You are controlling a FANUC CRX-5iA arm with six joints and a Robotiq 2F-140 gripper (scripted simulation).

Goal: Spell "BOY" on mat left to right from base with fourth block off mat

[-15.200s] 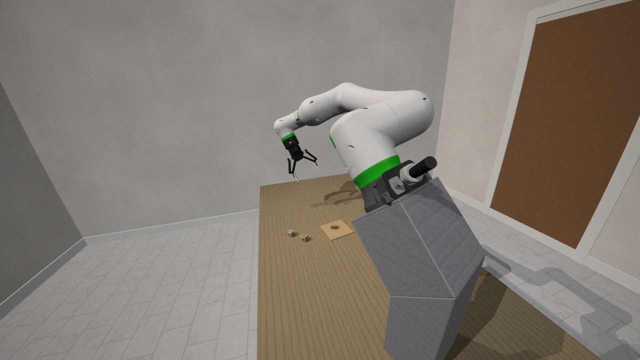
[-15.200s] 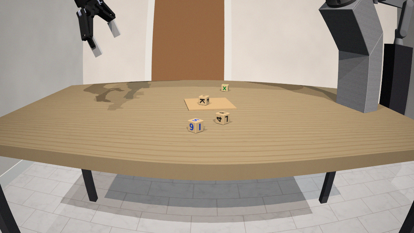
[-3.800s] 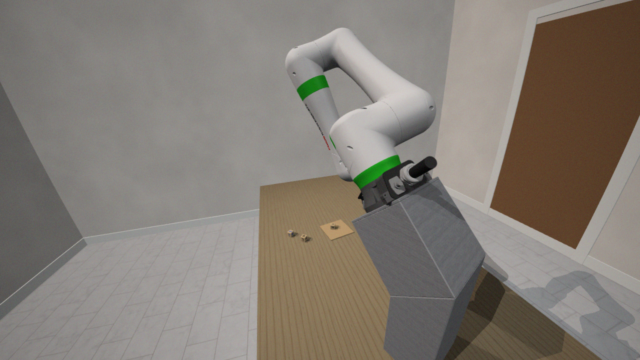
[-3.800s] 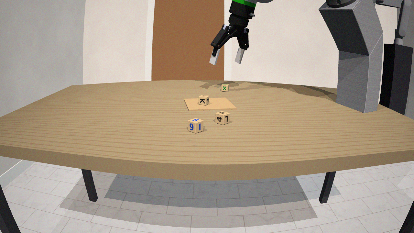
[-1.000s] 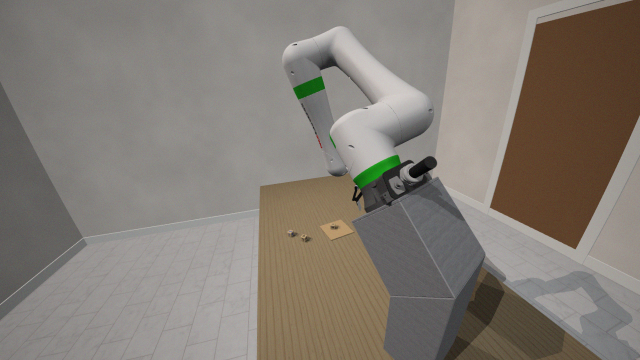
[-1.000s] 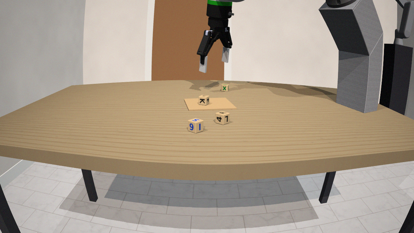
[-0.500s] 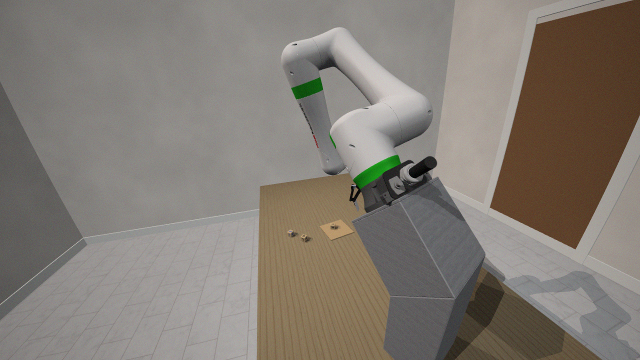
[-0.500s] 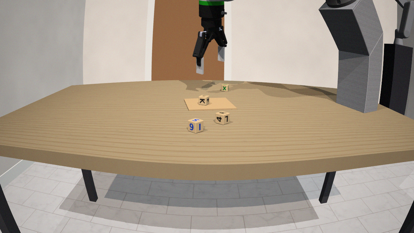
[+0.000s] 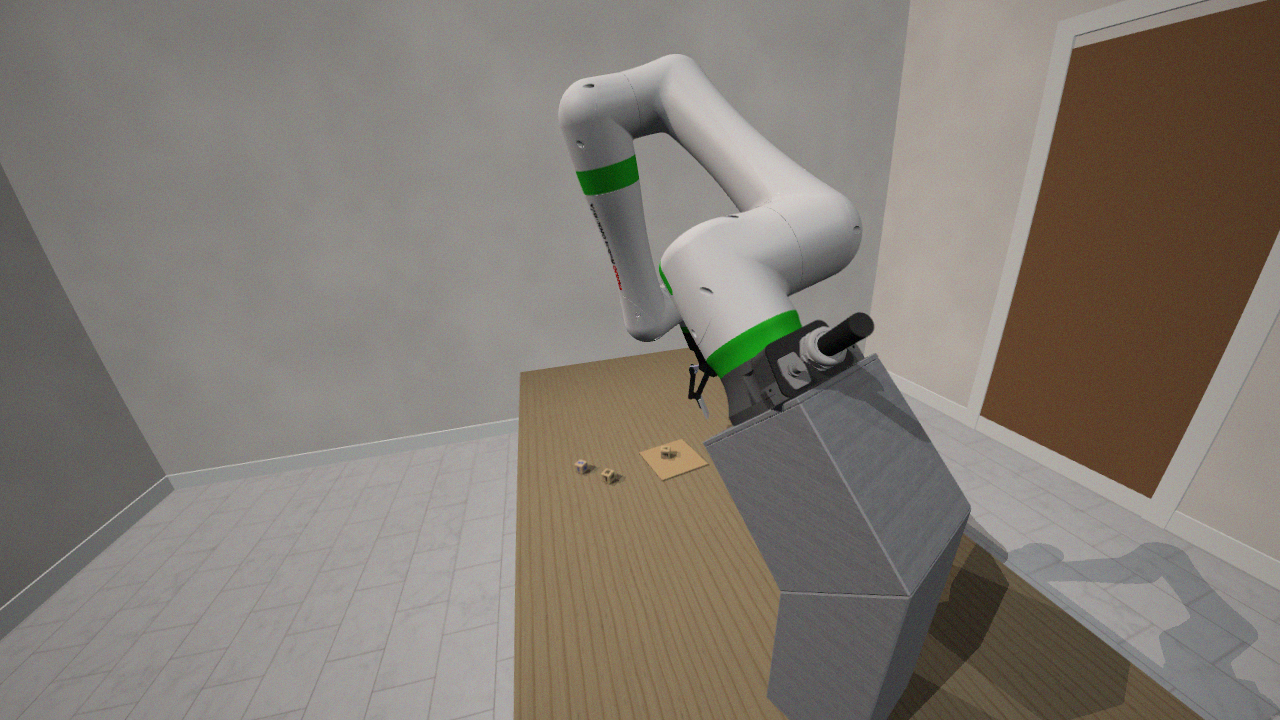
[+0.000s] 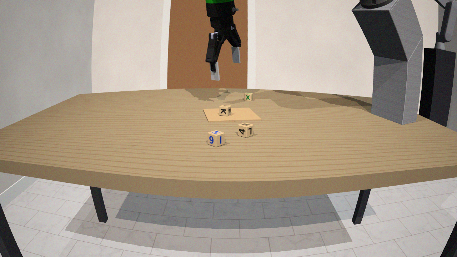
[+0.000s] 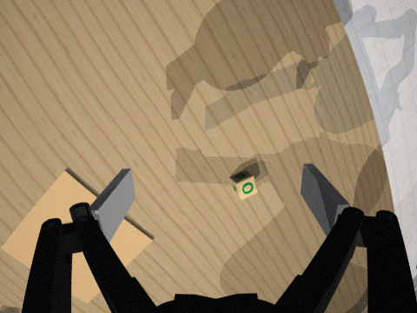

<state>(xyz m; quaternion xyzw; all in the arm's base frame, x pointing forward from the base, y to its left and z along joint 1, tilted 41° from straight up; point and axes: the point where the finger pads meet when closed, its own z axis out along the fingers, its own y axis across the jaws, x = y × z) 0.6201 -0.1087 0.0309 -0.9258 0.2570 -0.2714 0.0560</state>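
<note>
Right now the block is 42 cm to the left of my hand, 11 cm below it and 6 cm behind it. From my hand the other things lie so: tan mat 17 cm to the left, 12 cm below, 5 cm behind.
</note>
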